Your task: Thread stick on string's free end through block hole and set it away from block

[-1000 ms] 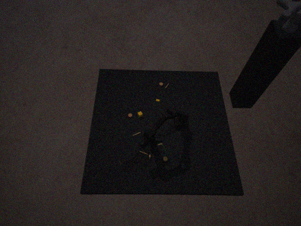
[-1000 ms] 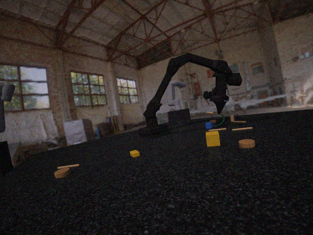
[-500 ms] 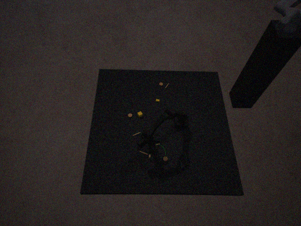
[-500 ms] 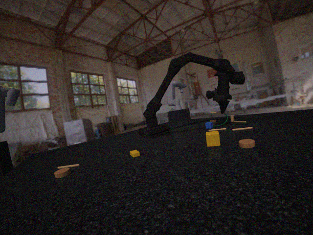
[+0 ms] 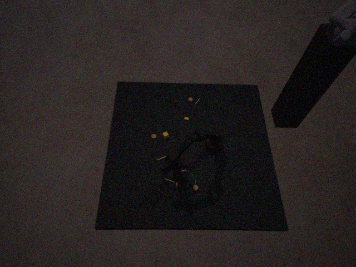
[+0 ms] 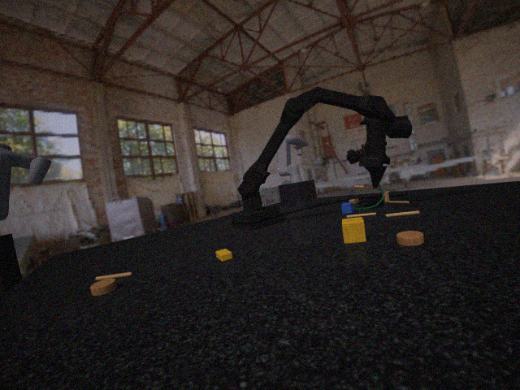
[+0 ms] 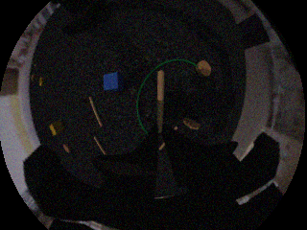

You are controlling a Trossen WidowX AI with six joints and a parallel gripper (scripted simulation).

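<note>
My gripper tip is now 6 cm past the blue block, 9 cm to the left of it and 4 cm above it. From my gripper tip the other things lie so: round wooden button (13 cm behind, 10 cm to the left, 5 cm below); then yellow cube (9 cm ahead, 34 cm to the right, 4 cm below); then wooden block (8 cm to the left, 4 cm below).
</note>
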